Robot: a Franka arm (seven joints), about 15 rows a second.
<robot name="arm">
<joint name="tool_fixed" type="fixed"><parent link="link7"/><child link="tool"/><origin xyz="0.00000 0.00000 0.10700"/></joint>
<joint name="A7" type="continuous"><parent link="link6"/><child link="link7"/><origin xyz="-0.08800 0.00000 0.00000" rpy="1.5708 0.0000 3.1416"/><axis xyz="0 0 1"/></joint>
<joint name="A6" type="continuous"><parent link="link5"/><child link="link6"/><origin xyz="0.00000 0.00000 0.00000" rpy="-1.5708 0.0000 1.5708"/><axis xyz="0 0 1"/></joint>
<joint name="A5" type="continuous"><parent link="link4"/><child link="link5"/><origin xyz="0.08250 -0.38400 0.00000" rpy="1.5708 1.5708 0.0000"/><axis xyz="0 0 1"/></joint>
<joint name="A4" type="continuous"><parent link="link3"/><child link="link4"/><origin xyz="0.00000 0.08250 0.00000" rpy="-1.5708 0.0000 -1.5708"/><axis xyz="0 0 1"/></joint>
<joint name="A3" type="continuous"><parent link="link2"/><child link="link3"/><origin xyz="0.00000 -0.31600 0.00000" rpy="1.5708 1.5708 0.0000"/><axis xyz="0 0 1"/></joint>
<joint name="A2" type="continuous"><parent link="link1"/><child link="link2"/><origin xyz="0.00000 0.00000 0.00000" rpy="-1.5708 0.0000 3.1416"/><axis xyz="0 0 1"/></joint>
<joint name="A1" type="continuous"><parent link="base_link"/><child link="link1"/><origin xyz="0.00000 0.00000 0.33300" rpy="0.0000 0.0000 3.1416"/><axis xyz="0 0 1"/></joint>
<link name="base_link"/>
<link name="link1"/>
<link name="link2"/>
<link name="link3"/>
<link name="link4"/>
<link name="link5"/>
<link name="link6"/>
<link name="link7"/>
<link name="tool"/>
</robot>
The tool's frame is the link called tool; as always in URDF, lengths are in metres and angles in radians. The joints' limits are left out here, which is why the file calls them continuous.
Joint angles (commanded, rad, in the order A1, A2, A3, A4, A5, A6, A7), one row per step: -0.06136 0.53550 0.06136 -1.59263 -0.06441 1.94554 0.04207; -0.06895 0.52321 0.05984 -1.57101 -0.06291 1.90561 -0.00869; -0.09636 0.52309 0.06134 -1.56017 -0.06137 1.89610 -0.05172; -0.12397 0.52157 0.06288 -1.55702 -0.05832 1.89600 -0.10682; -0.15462 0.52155 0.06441 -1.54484 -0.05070 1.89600 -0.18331; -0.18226 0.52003 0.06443 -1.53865 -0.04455 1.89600 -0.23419; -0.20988 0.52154 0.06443 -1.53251 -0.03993 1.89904 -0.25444; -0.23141 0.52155 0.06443 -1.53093 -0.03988 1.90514 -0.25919; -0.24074 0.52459 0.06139 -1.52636 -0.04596 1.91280 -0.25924; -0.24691 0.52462 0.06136 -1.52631 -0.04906 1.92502 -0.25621
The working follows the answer.
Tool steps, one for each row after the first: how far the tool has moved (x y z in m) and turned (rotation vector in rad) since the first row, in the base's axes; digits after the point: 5 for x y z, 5 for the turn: 0.00060 -0.00640 0.01500 0.00795 0.00748 0.03859; 0.00139 -0.02401 0.01925 0.01762 0.00684 0.05347; 0.00103 -0.04148 0.02168 0.03061 0.00285 0.07985; 0.00210 -0.06099 0.02712 0.04985 -0.00954 0.12201; 0.00133 -0.07931 0.03090 0.06227 -0.01825 0.14162; 0.00040 -0.09780 0.03284 0.06787 -0.02738 0.13188; -0.00100 -0.11238 0.03398 0.06672 -0.03558 0.11527; -0.00067 -0.12118 0.03448 0.05797 -0.04326 0.10648; -0.00010 -0.12577 0.03538 0.05202 -0.05474 0.09929
Tool pose at each row, in the base's axes (x y z in m, rotation vector in rad; rounded; the steps above come from the unrounded poses): 0.66887 -0.00931 0.30892 3.09934 -0.02907 -0.28086; 0.66947 -0.01571 0.32393 3.10266 0.03207 -0.29202; 0.67026 -0.03332 0.32817 3.11070 0.05665 -0.29153; 0.66990 -0.05079 0.33060 3.12081 0.09975 -0.28573; 0.67097 -0.07030 0.33604 -3.11650 -0.16776 0.26507; 0.67020 -0.08862 0.33983 -3.10515 -0.19917 0.25015; 0.66927 -0.10711 0.34177 -3.10063 -0.18426 0.23585; 0.66787 -0.12169 0.34290 -3.10255 -0.15816 0.22359; 0.66821 -0.13049 0.34340 -3.11192 -0.14349 0.21238; 0.66877 -0.13509 0.34430 -3.11878 -0.13145 0.19497

